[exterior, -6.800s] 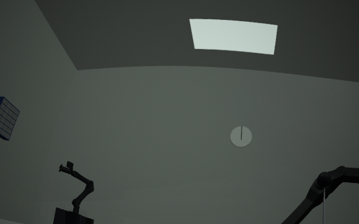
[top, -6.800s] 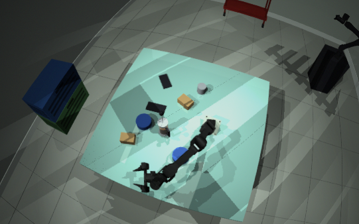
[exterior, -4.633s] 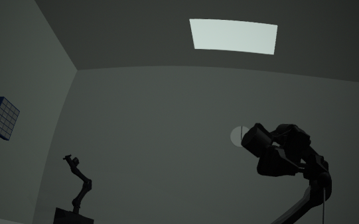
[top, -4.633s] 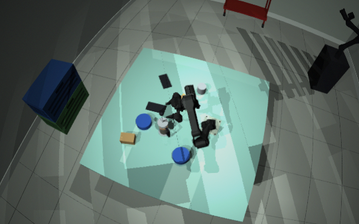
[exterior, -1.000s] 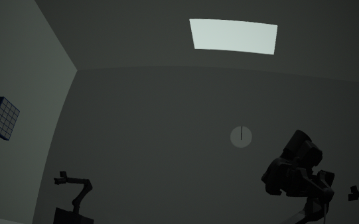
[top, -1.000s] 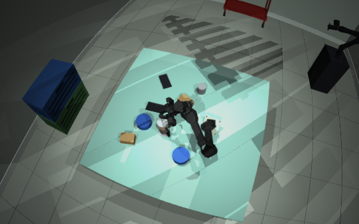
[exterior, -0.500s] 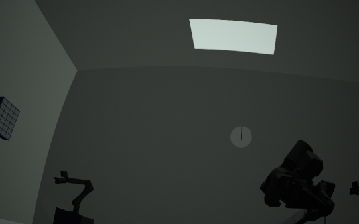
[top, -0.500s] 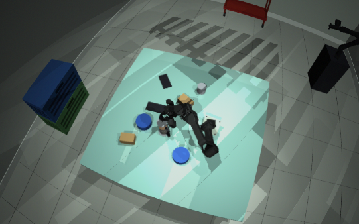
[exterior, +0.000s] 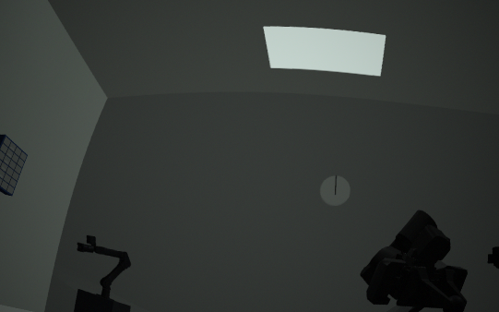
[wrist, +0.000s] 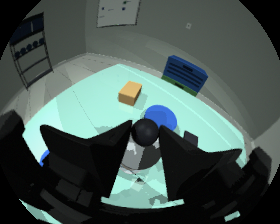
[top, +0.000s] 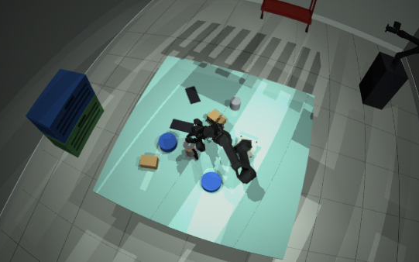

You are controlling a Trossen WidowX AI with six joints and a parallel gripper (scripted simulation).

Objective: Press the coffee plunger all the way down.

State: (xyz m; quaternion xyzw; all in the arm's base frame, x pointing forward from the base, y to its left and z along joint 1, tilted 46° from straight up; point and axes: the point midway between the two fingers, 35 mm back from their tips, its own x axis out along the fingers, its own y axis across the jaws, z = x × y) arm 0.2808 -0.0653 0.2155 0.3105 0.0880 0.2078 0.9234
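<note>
Right now my gripper tip is 90 mm above the coffee press, 20 mm past it and 10 mm to the right of it. The rest, counted from my gripper tip: grey cup 430 mm to the right, 220 mm behind, 150 mm below.
</note>
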